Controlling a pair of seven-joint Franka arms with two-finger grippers.
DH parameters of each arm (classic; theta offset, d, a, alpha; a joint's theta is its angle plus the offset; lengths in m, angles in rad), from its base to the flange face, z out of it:
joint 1: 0 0.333 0 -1.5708
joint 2: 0 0 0 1.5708
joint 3: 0 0.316 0.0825 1.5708
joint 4: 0 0 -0.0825 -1.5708
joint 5: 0 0.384 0 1.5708
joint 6: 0 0 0.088 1.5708
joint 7: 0 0.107 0 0
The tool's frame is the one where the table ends.
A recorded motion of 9 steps. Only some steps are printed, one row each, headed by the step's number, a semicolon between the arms.
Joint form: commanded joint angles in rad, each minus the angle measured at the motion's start. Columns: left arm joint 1, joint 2, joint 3, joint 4, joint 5, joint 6, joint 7; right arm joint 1, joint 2, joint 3, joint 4, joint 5, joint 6, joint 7.
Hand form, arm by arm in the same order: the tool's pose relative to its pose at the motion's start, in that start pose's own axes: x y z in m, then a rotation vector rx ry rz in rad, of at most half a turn. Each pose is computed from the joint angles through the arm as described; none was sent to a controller.
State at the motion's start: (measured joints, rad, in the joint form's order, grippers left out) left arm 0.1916 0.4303 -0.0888 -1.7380 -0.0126 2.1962 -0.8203; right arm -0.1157 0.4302 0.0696 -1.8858 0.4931 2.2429 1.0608
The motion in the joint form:
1: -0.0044 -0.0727 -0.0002 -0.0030 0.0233 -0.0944 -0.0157; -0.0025 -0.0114 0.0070 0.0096 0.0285 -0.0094 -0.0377
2: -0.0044 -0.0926 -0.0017 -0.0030 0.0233 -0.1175 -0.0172; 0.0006 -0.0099 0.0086 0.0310 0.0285 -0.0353 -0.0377
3: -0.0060 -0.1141 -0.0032 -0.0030 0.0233 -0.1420 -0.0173; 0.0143 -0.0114 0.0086 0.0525 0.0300 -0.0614 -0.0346
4: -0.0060 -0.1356 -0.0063 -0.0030 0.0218 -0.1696 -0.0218; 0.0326 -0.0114 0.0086 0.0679 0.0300 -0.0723 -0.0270
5: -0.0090 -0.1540 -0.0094 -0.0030 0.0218 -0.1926 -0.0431; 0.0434 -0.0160 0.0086 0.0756 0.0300 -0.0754 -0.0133
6: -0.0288 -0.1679 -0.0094 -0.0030 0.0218 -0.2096 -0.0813; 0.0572 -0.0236 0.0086 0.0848 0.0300 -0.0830 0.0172
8: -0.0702 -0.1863 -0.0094 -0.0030 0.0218 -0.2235 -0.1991; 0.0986 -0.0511 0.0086 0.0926 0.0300 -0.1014 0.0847
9: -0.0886 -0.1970 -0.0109 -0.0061 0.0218 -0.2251 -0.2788; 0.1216 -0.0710 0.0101 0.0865 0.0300 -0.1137 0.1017
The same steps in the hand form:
1: -0.0106 -0.0053 -0.0378 0.0356 0.0016 0.0042; -0.0073 -0.0041 -0.0087 0.0211 -0.0226 -0.0320
2: -0.0137 -0.0065 -0.0487 0.0389 0.0003 0.0045; -0.0132 -0.0088 -0.0130 0.0151 -0.0332 -0.0442
3: -0.0180 -0.0073 -0.0604 0.0422 -0.0007 0.0079; -0.0252 -0.0143 -0.0168 0.0082 -0.0441 -0.0621
4: -0.0226 -0.0086 -0.0717 0.0466 -0.0049 0.0060; -0.0382 -0.0193 -0.0174 0.0049 -0.0483 -0.0774
5: -0.0283 -0.0085 -0.0814 0.0508 -0.0069 -0.0091; -0.0468 -0.0222 -0.0202 0.0084 -0.0484 -0.0785
6: -0.0399 -0.0021 -0.0882 0.0547 -0.0075 -0.0273; -0.0583 -0.0254 -0.0242 0.0103 -0.0501 -0.0675
8: -0.0624 0.0125 -0.0974 0.0533 -0.0013 -0.1033; -0.0916 -0.0284 -0.0315 0.0062 -0.0555 -0.0527
9: -0.0736 0.0189 -0.1020 0.0490 0.0041 -0.1628; -0.1107 -0.0263 -0.0335 -0.0036 -0.0600 -0.0641

